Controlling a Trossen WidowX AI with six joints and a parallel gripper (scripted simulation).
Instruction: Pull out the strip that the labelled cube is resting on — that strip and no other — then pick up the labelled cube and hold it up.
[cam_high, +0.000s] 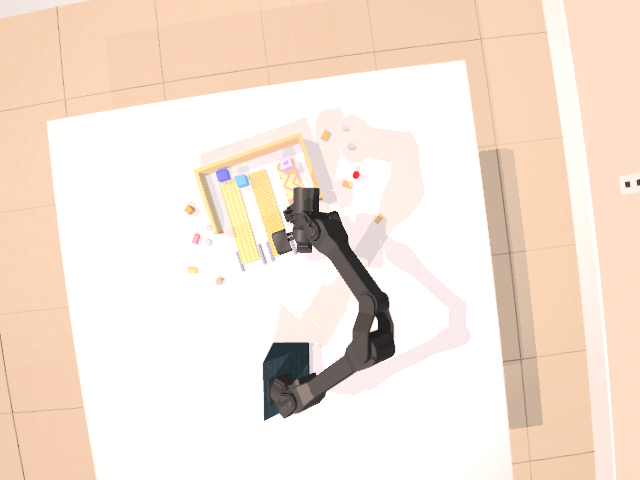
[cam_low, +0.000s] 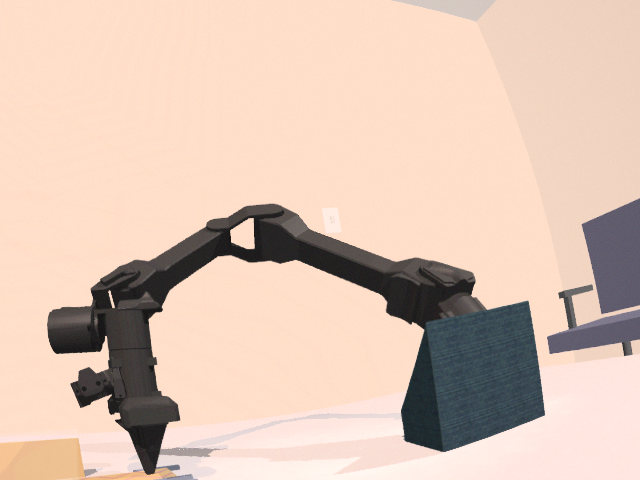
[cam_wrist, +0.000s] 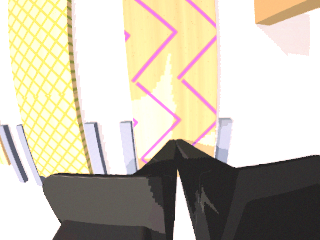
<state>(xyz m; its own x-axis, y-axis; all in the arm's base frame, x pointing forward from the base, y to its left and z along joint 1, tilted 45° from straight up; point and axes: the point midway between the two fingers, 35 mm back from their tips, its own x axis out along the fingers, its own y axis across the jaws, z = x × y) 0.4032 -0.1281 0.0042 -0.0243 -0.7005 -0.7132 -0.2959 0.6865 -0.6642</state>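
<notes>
Right now the zigzag-patterned strip is 9 cm ahead of my gripper tip and 3 cm to the left of it. From my gripper tip the other things lie so: labelled cube (20 cm ahead, 6 cm to the left, 1 cm above).
</notes>
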